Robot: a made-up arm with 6 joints. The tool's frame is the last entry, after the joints. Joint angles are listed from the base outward. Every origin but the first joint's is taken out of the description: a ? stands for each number. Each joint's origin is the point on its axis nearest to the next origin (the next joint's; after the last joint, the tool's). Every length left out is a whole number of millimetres.
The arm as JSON. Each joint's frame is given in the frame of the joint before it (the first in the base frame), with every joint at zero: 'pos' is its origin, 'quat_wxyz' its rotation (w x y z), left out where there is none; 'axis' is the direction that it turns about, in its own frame. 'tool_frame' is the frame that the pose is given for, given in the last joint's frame.
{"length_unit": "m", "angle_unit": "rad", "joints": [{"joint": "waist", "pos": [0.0, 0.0, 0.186], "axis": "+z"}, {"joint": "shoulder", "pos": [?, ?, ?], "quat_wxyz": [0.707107, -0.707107, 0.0, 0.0], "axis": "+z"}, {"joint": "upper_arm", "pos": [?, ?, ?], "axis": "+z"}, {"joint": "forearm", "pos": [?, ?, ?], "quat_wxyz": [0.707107, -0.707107, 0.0, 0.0], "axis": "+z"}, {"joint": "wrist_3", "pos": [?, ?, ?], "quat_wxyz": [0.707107, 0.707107, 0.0, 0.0], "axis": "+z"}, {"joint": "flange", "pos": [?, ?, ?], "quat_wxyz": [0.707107, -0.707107, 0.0, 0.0], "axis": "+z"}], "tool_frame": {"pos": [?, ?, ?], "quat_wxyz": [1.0, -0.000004, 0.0, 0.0]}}
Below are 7 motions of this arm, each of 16 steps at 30 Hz.
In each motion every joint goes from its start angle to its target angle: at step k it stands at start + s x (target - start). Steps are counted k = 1, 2, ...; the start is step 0. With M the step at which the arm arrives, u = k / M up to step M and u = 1 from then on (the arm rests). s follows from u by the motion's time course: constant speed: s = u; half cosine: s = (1 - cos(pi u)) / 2; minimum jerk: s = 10 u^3 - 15 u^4 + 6 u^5.
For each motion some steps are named. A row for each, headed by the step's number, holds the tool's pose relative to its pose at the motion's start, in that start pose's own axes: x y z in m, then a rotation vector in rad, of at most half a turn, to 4 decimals.
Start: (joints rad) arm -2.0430 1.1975 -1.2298 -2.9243 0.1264 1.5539
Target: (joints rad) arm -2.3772 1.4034 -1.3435 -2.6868 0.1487 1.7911
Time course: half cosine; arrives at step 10
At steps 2, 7, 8, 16:
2: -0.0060 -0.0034 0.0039 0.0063 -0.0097 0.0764
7: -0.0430 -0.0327 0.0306 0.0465 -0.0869 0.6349
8: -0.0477 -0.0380 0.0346 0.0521 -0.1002 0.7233
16: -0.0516 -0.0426 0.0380 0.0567 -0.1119 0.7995

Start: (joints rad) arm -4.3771 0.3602 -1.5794 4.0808 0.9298 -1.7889
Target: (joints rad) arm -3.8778 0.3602 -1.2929 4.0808 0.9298 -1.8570
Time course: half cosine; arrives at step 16
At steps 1, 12, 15, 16:
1: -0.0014 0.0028 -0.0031 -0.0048 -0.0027 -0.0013
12: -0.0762 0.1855 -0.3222 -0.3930 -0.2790 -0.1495
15: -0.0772 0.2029 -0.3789 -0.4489 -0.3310 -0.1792
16: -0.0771 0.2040 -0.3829 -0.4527 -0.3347 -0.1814

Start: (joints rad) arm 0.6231 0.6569 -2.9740 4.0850 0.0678 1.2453
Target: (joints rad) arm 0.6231 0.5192 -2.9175 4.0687 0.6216 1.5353
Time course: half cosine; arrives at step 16
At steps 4, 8, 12, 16:
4: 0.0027 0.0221 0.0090 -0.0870 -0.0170 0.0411
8: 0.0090 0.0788 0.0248 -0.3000 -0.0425 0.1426
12: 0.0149 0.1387 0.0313 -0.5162 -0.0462 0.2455
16: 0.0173 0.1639 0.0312 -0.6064 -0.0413 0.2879

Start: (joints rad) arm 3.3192 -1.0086 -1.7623 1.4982 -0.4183 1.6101
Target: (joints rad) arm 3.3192 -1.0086 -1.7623 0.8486 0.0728 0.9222
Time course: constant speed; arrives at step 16
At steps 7, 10, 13, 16:
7: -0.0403 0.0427 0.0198 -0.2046 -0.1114 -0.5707
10: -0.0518 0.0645 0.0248 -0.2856 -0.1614 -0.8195
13: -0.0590 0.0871 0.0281 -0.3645 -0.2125 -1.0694
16: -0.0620 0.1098 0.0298 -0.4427 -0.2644 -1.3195

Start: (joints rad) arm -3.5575 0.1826 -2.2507 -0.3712 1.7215 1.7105
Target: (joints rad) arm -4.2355 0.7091 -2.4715 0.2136 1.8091 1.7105
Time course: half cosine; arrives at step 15
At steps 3, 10, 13, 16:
3: 0.0203 -0.0076 0.0374 -0.0591 -0.0243 0.0397
10: 0.2057 0.0095 0.2808 -0.3981 -0.2611 0.3836
13: 0.2739 0.0415 0.3478 -0.4728 -0.3592 0.5145
16: 0.2883 0.0498 0.3610 -0.4860 -0.3809 0.5430

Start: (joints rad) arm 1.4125 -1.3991 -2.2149 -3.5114 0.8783 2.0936
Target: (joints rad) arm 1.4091 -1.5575 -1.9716 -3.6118 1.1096 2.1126
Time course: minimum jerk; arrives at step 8
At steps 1, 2, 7, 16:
1: 0.0004 0.0001 -0.0001 -0.0013 0.0026 -0.0004
2: 0.0029 0.0008 -0.0004 -0.0085 0.0170 -0.0022
7: 0.0319 0.0075 -0.0094 -0.0776 0.1670 -0.0075
16: 0.0325 0.0076 -0.0096 -0.0788 0.1699 -0.0074

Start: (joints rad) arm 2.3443 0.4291 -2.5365 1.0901 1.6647 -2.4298
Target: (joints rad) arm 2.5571 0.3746 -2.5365 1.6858 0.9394 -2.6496
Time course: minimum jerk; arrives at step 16
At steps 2, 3, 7, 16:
2: 0.0012 0.0035 0.0001 -0.0146 0.0001 -0.0066
3: 0.0036 0.0105 0.0002 -0.0443 0.0002 -0.0197
7: 0.0286 0.0735 -0.0070 -0.3505 -0.0020 -0.1159
16: 0.0603 0.1389 -0.0373 -0.8844 -0.0278 -0.1010

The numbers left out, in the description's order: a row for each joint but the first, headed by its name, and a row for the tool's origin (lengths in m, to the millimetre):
shoulder: 0.0 0.0 0.0
upper_arm: 0.037 -0.195 0.0
forearm: 0.118 0.522 0.0
wrist_3: 0.0 0.0 0.0
flange: 0.121 0.154 0.0
tool: 0.0 0.0 0.0

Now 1 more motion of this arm.
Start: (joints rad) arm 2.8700 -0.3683 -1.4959 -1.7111 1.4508 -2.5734
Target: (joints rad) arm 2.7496 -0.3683 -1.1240 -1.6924 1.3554 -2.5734
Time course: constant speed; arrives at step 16
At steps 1, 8, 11, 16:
1: 0.0062 0.0147 0.0016 -0.0028 -0.0006 -0.0240
8: 0.0607 0.1133 0.0136 -0.0286 0.0015 -0.1906
11: 0.0898 0.1529 0.0188 -0.0429 0.0058 -0.2612
16: 0.1451 0.2142 0.0267 -0.0711 0.0177 -0.3776

